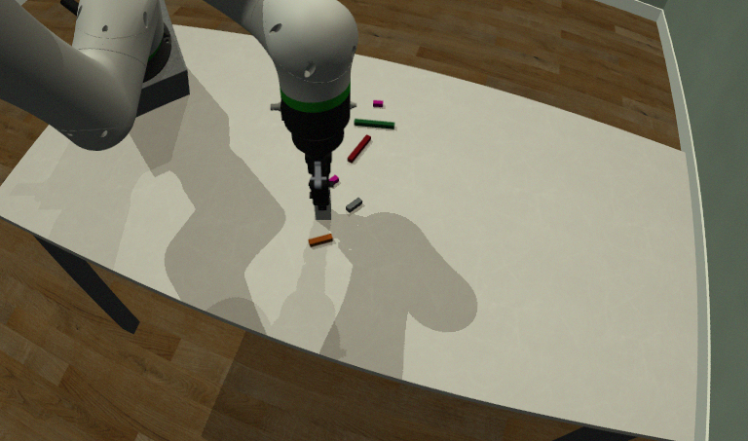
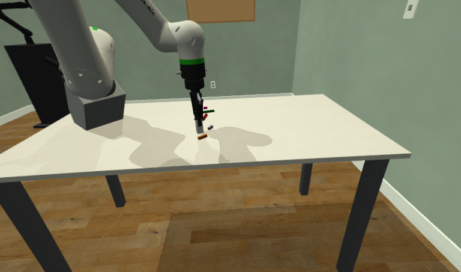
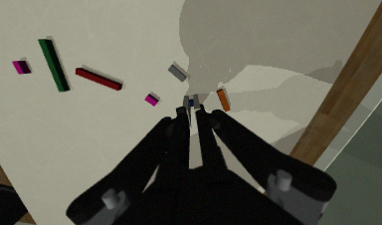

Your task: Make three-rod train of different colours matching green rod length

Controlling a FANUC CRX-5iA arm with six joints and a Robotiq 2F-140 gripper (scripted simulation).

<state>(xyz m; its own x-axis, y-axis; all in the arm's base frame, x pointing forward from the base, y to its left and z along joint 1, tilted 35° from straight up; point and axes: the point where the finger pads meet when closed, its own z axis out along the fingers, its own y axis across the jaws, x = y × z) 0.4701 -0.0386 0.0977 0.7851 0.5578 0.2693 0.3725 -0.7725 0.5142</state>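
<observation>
Now: hand 40 mm to the right of the grey rod, 40 mm short of it and 30 mm above it. The rest, counted from my hand: orange rod: 50 mm to the right, 30 mm below, 20 mm ahead; then red rod: 160 mm to the left, 30 mm below; then small blue rod: 30 mm below.
</observation>
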